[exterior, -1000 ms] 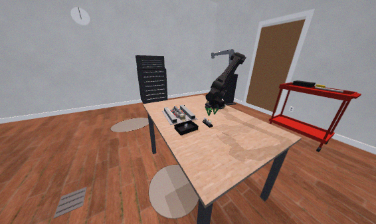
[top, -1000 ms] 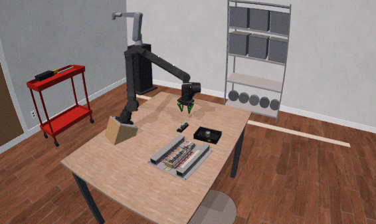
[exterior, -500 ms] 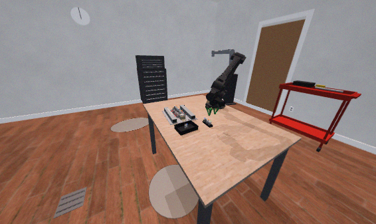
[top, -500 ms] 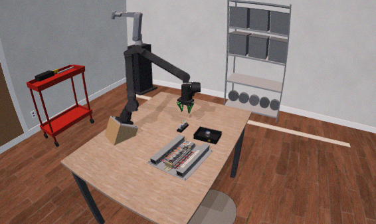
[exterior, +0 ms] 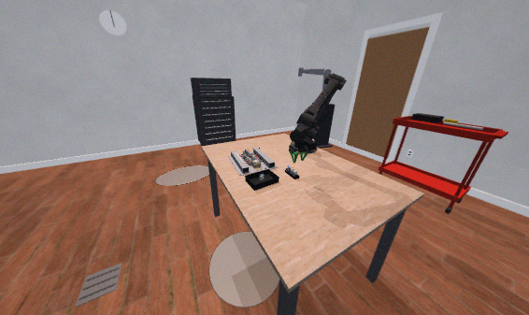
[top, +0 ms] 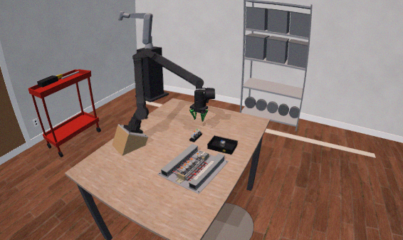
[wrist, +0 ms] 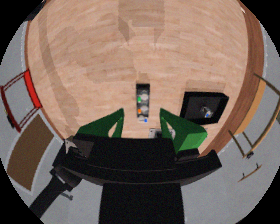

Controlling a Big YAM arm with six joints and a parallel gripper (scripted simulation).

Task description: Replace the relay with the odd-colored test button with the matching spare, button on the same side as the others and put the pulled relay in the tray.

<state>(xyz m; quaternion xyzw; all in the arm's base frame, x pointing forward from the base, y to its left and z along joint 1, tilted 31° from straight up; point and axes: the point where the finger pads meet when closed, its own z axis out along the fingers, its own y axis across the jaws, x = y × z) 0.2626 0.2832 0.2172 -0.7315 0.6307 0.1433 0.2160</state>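
The small black stand lies 10 mm ahead of my hand, 40 mm to the right of it and 110 mm below it. Also, from my hand: black tray: 210 mm ahead, 20 mm to the right, 100 mm below.
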